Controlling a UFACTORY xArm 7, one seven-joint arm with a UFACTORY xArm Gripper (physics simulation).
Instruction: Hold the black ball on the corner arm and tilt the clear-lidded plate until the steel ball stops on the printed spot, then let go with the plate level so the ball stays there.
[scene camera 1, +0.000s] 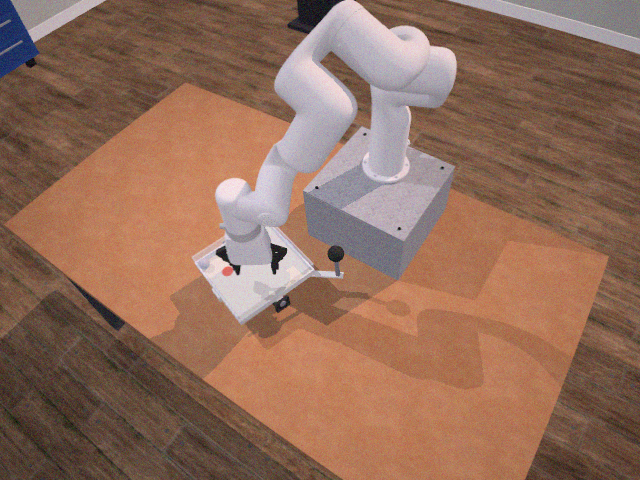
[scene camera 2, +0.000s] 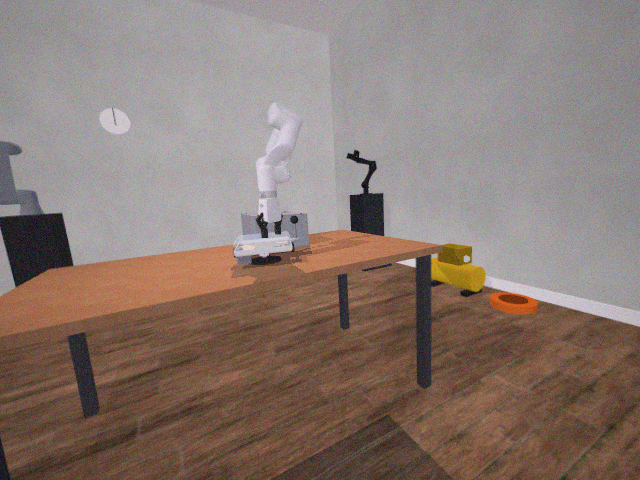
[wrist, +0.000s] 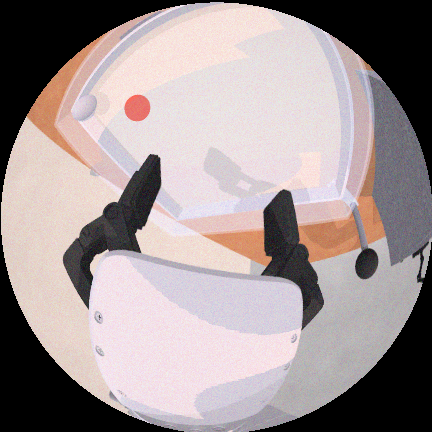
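Observation:
The clear-lidded white plate (scene camera 1: 241, 319) (scene camera 2: 263, 250) (wrist: 350, 115) looks slightly tilted on its stand. The steel ball (scene camera 1: 205, 265) (wrist: 85, 107) rests in a plate corner, apart from the red printed spot (scene camera 1: 227, 271) (wrist: 137, 108). The black ball (scene camera 1: 336, 253) (scene camera 2: 294, 219) (wrist: 366, 263) stands on a thin grey post at the end of the corner arm (scene camera 1: 326, 274). My gripper (scene camera 1: 255, 271) (scene camera 2: 271, 234) (wrist: 218, 182) is open and empty above the plate, pointing down, well to one side of the black ball. The steel ball is hard to make out in scene camera 2.
The orange-brown table top (scene camera 1: 387, 403) (scene camera 2: 155, 279) lies under the plate. My grey base block (scene camera 1: 356, 227) (wrist: 400, 150) stands close behind the black ball. A small black part (scene camera 1: 281, 303) shows beside the plate's near edge. A blue cabinet (scene camera 1: 12, 36) stands far off on the floor.

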